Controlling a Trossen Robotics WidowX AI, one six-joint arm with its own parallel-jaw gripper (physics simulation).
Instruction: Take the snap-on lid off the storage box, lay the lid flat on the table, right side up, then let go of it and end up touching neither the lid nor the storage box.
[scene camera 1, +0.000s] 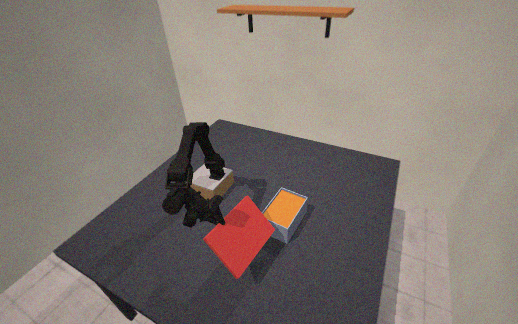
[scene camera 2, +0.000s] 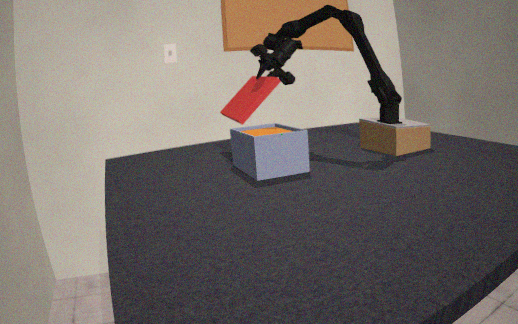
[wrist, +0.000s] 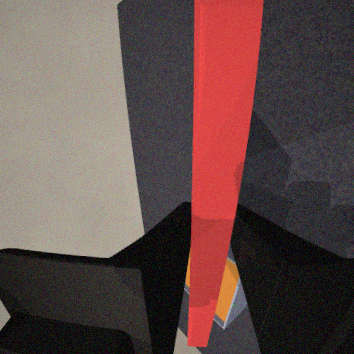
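Note:
The red lid (scene camera 1: 241, 240) (scene camera 2: 250, 100) (wrist: 222, 110) is held in the air, steeply tilted. In the first scene view it appears in front and to the left of the storage box. My gripper (scene camera 1: 223, 223) (scene camera 2: 258, 78) (wrist: 208, 210) is shut on the lid's upper edge, with its fingers on either side of the edge in the wrist view. The blue-grey storage box (scene camera 1: 290, 234) (scene camera 2: 282, 155) (wrist: 239, 303) stands upright and uncovered on the table, with an orange inside. The lid is apart from the box. The wrist view shows part of the box behind the lid and fingers.
The dark table (scene camera 1: 330, 270) (scene camera 2: 200, 240) carries the box and the arm's wooden base block (scene camera 1: 223, 188) (scene camera 2: 412, 140). An orange wall shelf (scene camera 1: 285, 11) is high on the wall behind. In the second scene view an orange-brown panel (scene camera 2: 240, 25) is on the wall behind the arm.

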